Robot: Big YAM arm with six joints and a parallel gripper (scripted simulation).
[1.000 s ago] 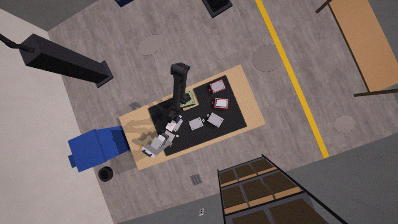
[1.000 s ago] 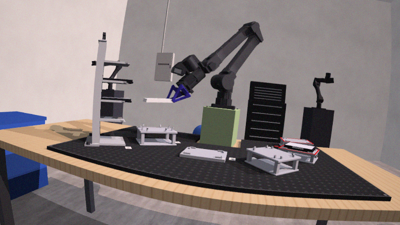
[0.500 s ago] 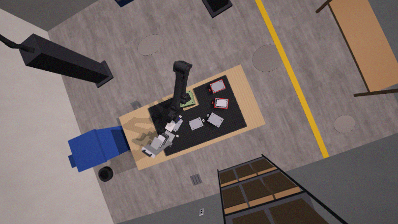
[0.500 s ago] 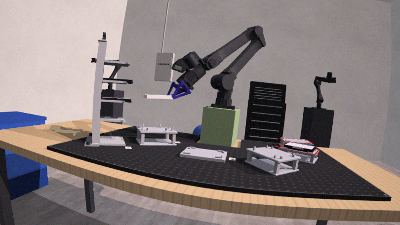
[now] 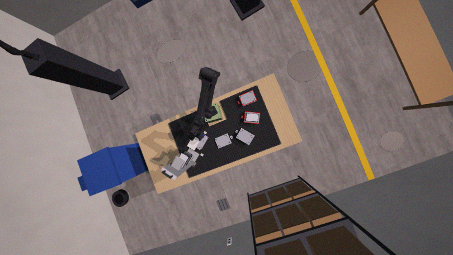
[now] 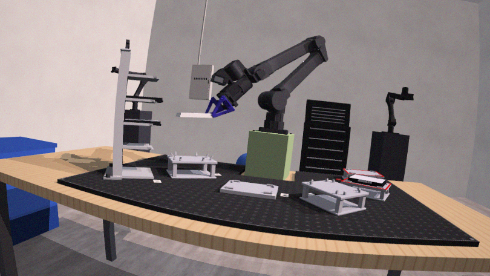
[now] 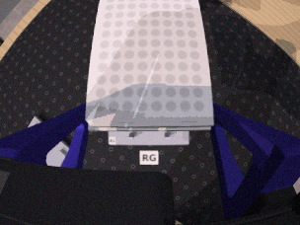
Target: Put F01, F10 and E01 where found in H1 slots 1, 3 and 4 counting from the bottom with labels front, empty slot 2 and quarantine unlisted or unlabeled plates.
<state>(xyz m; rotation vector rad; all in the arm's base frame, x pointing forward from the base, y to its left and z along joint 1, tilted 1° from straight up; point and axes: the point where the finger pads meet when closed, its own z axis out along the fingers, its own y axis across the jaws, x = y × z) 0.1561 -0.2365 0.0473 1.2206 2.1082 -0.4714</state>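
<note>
My hand is 30 mm short of the white well plate, 50 mm to the left of it and 10 mm above it. Round my hand: RG label (20 mm behind, 40 mm to the left, 220 mm below); H1 tag (180 mm ahead, 120 mm to the right, 220 mm below); regrip nest RG (30 mm ahead, 50 mm to the right, 170 mm below).
</note>
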